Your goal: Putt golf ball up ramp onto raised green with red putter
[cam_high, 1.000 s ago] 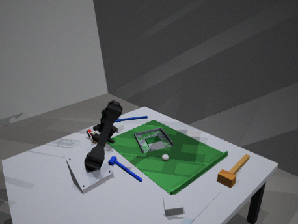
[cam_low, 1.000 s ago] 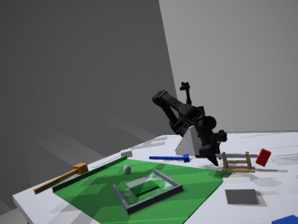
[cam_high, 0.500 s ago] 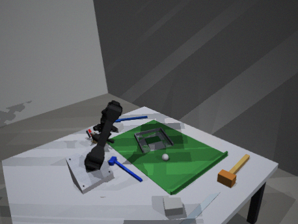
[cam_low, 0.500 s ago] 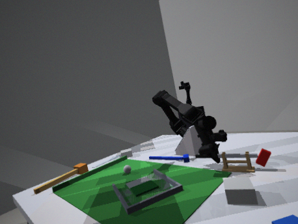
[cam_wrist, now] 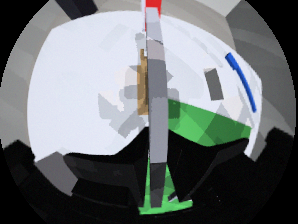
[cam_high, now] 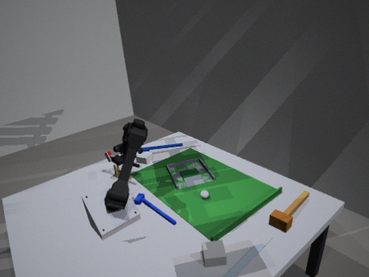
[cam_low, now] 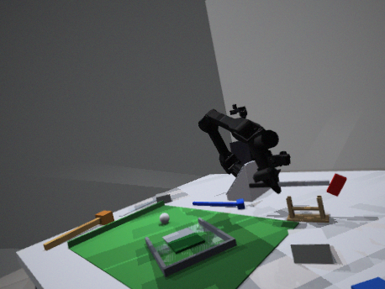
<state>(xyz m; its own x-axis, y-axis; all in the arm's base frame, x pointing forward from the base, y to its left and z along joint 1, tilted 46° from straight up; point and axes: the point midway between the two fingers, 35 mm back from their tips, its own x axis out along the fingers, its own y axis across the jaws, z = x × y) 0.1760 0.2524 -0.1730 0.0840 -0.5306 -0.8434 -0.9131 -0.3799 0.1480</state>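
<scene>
Right now the red putter is 2 cm behind my gripper tip, 5 cm to the left of it and 3 cm above it. Also, from my gripper tip: wooden rack (3 cm behind, 6 cm to the left, 6 cm below); then green mat (30 cm ahead, 27 cm to the right, 9 cm below); then blue mallet (33 cm to the right, 8 cm below).
</scene>
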